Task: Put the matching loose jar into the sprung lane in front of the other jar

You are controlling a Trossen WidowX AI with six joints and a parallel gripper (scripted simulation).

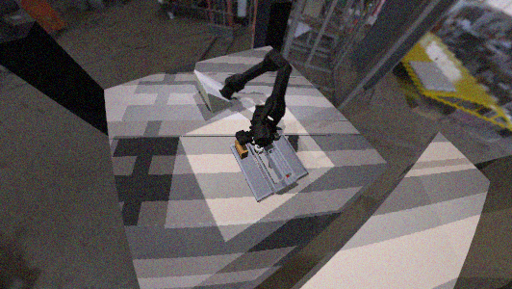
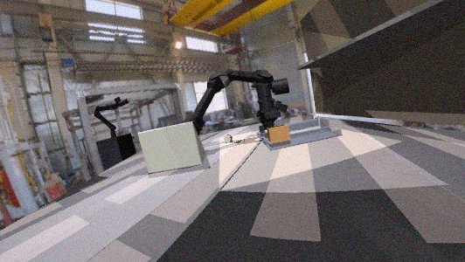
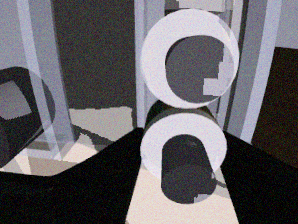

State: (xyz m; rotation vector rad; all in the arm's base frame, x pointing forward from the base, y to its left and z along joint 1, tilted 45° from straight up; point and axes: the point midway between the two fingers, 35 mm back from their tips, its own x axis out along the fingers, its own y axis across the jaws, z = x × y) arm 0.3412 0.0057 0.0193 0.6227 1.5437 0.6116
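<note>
My gripper tip is 1 cm short of the orange box and 8 cm to the left of it. The rest, counted from my gripper tip: grey cylinder (1 cm ahead, 13 cm to the left, 1 cm below); sprung lane (15 cm ahead, 2 cm to the left, 1 cm below).
</note>
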